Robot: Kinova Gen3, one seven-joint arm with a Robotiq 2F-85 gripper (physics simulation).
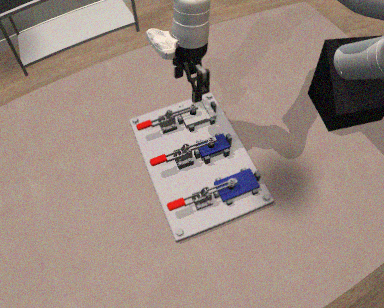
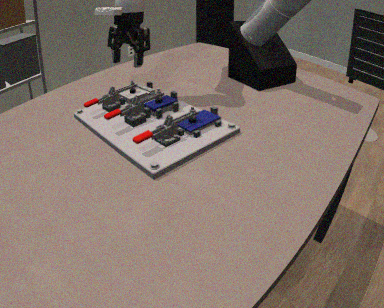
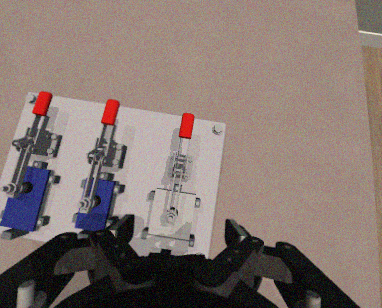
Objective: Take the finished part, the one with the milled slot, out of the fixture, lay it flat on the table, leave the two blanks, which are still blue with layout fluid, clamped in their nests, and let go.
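Frame: origin at the arm's base, x ahead, y left, z up, level; millimetres.
Seen in the pictures: gripper, between the fingertips: [image 1: 187,88] [image 2: 126,64] [image 3: 179,226]; arm's base, origin of its link: [image 1: 348,62] [image 2: 252,35].
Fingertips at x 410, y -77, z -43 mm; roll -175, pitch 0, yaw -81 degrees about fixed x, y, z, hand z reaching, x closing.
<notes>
Offsets run from my fingertips to a thing's top centre. Level surfaces: height alone.
The finished part @(12 mm left, 18 mm back, 79 mm down) [image 1: 201,118] [image 2: 143,93] [image 3: 160,215] is a pale bare plate in the end nest of the fixture [image 1: 220,219] [image 2: 200,143] [image 3: 140,167]. Its red-handled toggle clamp @(17 mm left, 93 mm ahead, 44 mm down) [image 1: 144,125] [image 2: 91,102] [image 3: 187,126] lies down with its arm over the part. I cannot make out the slot clearly. The smaller blue blank @(122 mm left, 18 mm back, 74 mm down) [image 1: 221,146] [image 2: 162,103] [image 3: 106,212] sits in the middle nest, the larger one @(231 mm left, 33 mm back, 84 mm down) [image 1: 243,185] [image 2: 206,120] [image 3: 26,206] in the other end nest, both under clamp arms. My gripper [image 1: 188,88] [image 2: 127,63] [image 3: 179,226] is open and empty, above the finished part's end of the fixture.
The other two red clamp handles @(128 mm left, 111 mm ahead, 53 mm down) [image 1: 158,160] @(238 mm left, 106 mm ahead, 63 mm down) [image 1: 175,204] lie low over the fixture. The black robot base [image 1: 345,100] [image 2: 260,65] stands on the table @(115 mm down) [image 1: 90,240] [image 2: 125,240] [image 3: 290,100], beyond the blanks' side of the fixture. A metal shelf unit [image 1: 75,32] stands beyond the table.
</notes>
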